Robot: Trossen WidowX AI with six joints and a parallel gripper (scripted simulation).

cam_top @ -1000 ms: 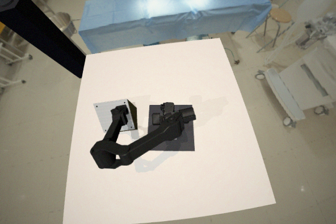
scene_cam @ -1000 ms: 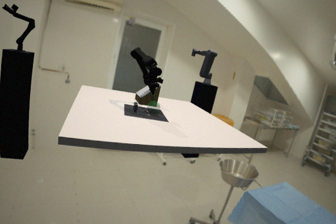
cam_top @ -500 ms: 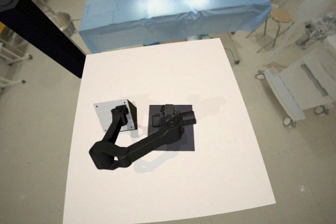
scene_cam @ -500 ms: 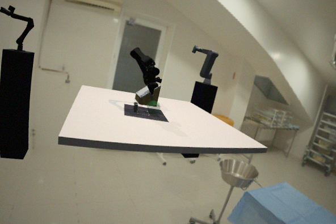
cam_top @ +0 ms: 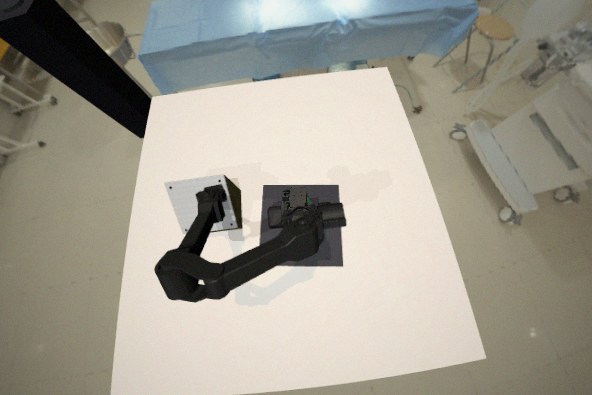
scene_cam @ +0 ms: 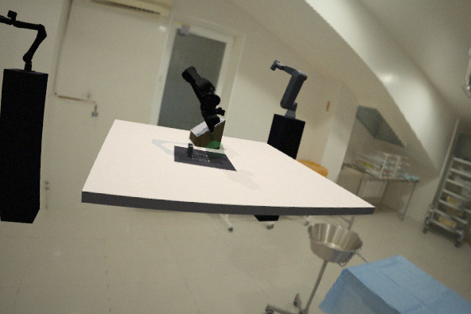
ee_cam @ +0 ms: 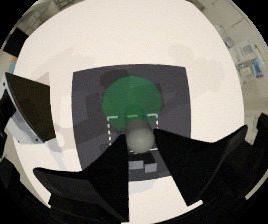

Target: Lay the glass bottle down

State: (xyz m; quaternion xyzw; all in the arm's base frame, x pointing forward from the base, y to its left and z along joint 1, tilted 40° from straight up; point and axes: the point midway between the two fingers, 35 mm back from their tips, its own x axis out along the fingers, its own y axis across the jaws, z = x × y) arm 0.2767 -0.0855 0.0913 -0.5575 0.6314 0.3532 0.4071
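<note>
The green glass bottle is 50 mm below my gripper tip and 20 mm to the left of it. Also, from my gripper tip: dark mat: 150 mm below, 20 mm to the right.
</note>
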